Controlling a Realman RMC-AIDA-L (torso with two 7-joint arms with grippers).
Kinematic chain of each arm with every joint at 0, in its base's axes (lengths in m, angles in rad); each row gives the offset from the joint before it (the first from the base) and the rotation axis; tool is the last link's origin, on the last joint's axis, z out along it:
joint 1: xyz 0 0 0.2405 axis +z
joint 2: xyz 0 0 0 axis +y
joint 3: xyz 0 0 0.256 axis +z
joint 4: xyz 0 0 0 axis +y
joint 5: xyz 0 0 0.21 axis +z
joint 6: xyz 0 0 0 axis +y
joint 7: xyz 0 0 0.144 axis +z
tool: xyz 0 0 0
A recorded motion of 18 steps. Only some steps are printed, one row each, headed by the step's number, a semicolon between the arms.
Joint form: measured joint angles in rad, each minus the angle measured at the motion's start. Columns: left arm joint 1, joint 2, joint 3, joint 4, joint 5, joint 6, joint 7; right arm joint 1, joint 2, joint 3, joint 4, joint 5, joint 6, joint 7.
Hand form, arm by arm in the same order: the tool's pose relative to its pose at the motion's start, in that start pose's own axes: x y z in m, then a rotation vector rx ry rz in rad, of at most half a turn. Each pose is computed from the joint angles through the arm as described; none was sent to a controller.
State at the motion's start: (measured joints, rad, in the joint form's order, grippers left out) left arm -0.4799 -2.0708 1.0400 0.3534 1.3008 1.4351 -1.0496; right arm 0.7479 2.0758 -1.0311 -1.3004 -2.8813 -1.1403 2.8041
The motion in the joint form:
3: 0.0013 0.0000 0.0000 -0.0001 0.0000 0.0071 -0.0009; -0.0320 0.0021 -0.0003 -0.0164 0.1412 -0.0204 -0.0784
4: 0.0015 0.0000 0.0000 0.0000 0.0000 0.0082 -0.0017; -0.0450 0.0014 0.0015 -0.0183 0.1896 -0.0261 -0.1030
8: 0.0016 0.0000 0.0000 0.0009 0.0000 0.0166 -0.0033; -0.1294 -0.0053 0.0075 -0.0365 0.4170 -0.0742 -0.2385
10: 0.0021 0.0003 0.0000 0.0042 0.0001 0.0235 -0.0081; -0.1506 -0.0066 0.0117 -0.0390 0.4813 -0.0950 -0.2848
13: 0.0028 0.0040 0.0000 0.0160 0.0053 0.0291 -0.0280; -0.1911 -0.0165 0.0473 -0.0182 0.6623 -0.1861 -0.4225
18: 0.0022 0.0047 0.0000 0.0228 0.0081 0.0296 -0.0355; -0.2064 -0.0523 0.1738 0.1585 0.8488 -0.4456 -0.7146
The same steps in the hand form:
3: 0.0002 0.0009 -0.0004 -0.0051 0.0033 -0.0018; 0.0056 0.0113 -0.0022 -0.1137 -0.0205 -0.0060
4: 0.0002 0.0011 -0.0005 -0.0060 0.0038 -0.0026; 0.0085 0.0135 -0.0029 -0.1501 -0.0273 -0.0023
8: 0.0010 0.0021 -0.0005 -0.0133 0.0082 -0.0034; 0.0287 0.0187 -0.0108 -0.3122 -0.0563 -0.0001
10: 0.0021 0.0026 -0.0006 -0.0194 0.0120 -0.0051; 0.0340 0.0208 -0.0139 -0.3616 -0.0675 -0.0073
13: 0.0048 0.0018 -0.0013 -0.0268 0.0107 -0.0108; 0.0473 0.0249 -0.0242 -0.5175 -0.0995 -0.0259
18: 0.0062 0.0014 -0.0010 -0.0299 0.0097 -0.0106; 0.0855 0.0205 -0.0364 -0.7977 -0.1045 -0.0961

